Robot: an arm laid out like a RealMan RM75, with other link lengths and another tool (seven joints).
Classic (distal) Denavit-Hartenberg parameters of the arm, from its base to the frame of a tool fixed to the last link. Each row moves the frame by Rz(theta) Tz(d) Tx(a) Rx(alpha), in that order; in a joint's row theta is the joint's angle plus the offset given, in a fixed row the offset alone. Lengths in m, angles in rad.
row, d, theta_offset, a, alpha
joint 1, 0.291, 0, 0, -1.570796
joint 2, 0, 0, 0, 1.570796
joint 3, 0.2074, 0, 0, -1.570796
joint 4, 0, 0, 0, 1.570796
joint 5, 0.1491, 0, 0, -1.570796
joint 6, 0, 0, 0, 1.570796
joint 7, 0.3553, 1.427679, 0.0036, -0.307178
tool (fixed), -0.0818, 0, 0, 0
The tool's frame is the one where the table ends.
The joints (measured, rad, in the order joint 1, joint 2, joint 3, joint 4, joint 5, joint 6, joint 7), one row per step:
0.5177 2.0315 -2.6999 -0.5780 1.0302 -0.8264 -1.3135
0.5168 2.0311 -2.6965 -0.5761 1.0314 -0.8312 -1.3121
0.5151 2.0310 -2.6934 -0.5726 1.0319 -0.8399 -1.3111
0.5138 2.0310 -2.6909 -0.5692 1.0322 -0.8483 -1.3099
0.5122 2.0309 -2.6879 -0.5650 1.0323 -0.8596 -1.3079
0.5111 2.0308 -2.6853 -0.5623 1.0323 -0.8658 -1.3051
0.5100 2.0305 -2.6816 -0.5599 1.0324 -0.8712 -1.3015
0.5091 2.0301 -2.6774 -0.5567 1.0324 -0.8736 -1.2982
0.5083 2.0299 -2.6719 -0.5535 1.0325 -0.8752 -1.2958
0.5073 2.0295 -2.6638 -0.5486 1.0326 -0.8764 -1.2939
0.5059 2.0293 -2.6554 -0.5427 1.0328 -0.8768 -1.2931
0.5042 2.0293 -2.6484 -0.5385 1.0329 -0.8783 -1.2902
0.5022 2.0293 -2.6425 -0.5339 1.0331 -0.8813 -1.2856
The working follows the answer.
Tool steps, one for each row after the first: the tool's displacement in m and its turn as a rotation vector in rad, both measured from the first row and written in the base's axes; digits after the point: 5 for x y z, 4 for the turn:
0.00043 0.00102 0.00211 0.0064 0.0038 -0.0020
0.00073 0.00200 0.00484 0.0152 0.0077 -0.0023
0.00083 0.00285 0.00730 0.0231 0.0114 -0.0020
0.00077 0.00387 0.01049 0.0331 0.0165 -0.0010
0.00102 0.00457 0.01250 0.0390 0.0208 -0.0020
0.00147 0.00545 0.01467 0.0451 0.0259 -0.0042
0.00274 0.00640 0.01650 0.0501 0.0285 -0.0082
0.00413 0.00753 0.01848 0.0557 0.0307 -0.0129
0.00643 0.00919 0.02127 0.0639 0.0318 -0.0196
0.00936 0.01081 0.02403 0.0723 0.0309 -0.0272
0.01154 0.01199 0.02639 0.0791 0.0334 -0.0341
0.01367 0.01297 0.02877 0.0856 0.0374 -0.0409

Tool pose at each row, in the base's axes (x y z in m, rotation vector in rad; rounded; the steps above come from the unrounded poses):
0.15427 0.40451 -0.04502 -2.3255 0.6026 0.9391
0.15470 0.40553 -0.04291 -2.3176 0.6025 0.9434
0.15500 0.40651 -0.04018 -2.3083 0.5992 0.9487
0.15510 0.40736 -0.03772 -2.3003 0.5956 0.9541
0.15504 0.40838 -0.03453 -2.2901 0.5905 0.9616
0.15529 0.40909 -0.03253 -2.2829 0.5897 0.9668
0.15574 0.40997 -0.03035 -2.2746 0.5906 0.9724
0.15700 0.41091 -0.02852 -2.2673 0.5931 0.9741
0.15840 0.41205 -0.02654 -2.2592 0.5957 0.9751
0.16070 0.41371 -0.02376 -2.2483 0.5985 0.9739
0.16362 0.41532 -0.02099 -2.2374 0.6015 0.9700
0.16581 0.41650 -0.01863 -2.2270 0.6059 0.9704
0.16794 0.41748 -0.01625 -2.2164 0.6108 0.9724

